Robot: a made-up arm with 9 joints.
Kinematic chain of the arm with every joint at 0, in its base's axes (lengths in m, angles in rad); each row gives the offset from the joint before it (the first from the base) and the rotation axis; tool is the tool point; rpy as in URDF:
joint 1: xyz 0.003 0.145 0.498 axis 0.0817 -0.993 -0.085
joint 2: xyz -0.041 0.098 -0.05 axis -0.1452 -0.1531 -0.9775
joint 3: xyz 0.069 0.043 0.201 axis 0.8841 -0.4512 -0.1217
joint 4: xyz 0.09 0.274 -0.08 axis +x
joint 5: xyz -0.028 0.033 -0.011 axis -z
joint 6: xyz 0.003 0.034 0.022 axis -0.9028 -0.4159 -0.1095
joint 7: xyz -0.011 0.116 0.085 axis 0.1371 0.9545 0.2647
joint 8: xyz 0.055 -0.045 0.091 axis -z
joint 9: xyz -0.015 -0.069 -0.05 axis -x
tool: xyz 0.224 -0.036 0.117 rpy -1.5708 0 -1.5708
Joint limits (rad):
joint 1: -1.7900..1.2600
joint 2: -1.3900..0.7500
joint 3: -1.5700..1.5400
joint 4: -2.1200..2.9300
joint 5: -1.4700..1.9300
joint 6: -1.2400..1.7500
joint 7: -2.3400..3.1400
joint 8: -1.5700..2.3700
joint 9: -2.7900..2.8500
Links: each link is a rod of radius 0.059 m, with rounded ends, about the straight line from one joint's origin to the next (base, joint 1, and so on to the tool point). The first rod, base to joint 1, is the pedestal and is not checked.
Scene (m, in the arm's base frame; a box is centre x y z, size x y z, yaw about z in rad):
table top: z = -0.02
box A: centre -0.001 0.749 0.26 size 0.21 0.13 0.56 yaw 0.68
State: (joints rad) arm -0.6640 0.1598 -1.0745 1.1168 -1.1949 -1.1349 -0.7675 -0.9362 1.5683
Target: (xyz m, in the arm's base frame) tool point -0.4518 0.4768 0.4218
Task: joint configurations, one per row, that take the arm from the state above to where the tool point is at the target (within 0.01 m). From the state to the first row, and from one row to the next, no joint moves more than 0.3 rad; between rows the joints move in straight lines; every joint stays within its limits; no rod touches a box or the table.
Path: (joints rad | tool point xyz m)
1: -0.7338 0.4549 -1.1645 1.0075 -1.1825 -1.1875 -0.5564 -0.9863 1.5904 | 0.2515 0.4809 0.3546
2: -0.8036 0.7500 -1.2544 0.8982 -1.1702 -1.2400 -0.3452 -1.0364 1.6124 | 0.2345 0.4125 0.2652
3: -0.7648 0.6491 -1.3175 0.6302 -1.1013 -1.2400 -0.2914 -1.1431 1.5700 | 0.1590 0.4697 0.2200
4: -0.7260 0.5483 -1.3807 0.3622 -1.0325 -1.2400 -0.2375 -1.2498 1.5276 | 0.0643 0.5089 0.1911
5: -0.6872 0.4474 -1.4438 0.0942 -0.9636 -1.2400 -0.1836 -1.3566 1.4852 | -0.0408 0.5231 0.1775
6: -0.6484 0.3465 -1.5069 -0.1738 -0.8947 -1.2400 -0.1298 -1.4633 1.4428 | -0.1466 0.5081 0.1769
7: -0.6096 0.2457 -1.5700 -0.4418 -0.8258 -1.2400 -0.0759 -1.5700 1.4003 | -0.2427 0.4633 0.1857
8: -0.6925 0.1136 -1.5530 -0.3208 -0.9778 -1.2400 -0.1693 -1.3014 1.4185 | -0.3131 0.4765 0.2251
9: -0.7754 -0.0185 -1.5359 -0.1998 -1.1298 -1.2400 -0.2626 -1.0328 1.4366 | -0.3741 0.4831 0.2807
10: -0.8583 -0.1506 -1.5189 -0.0788 -1.2818 -1.2400 -0.3560 -0.7641 1.4547 | -0.4213 0.4829 0.3480
11: -0.9412 -0.2827 -1.5018 0.0422 -1.4338 -1.2400 -0.4494 -0.4955 1.4729 | -0.4518 0.4768 0.4218

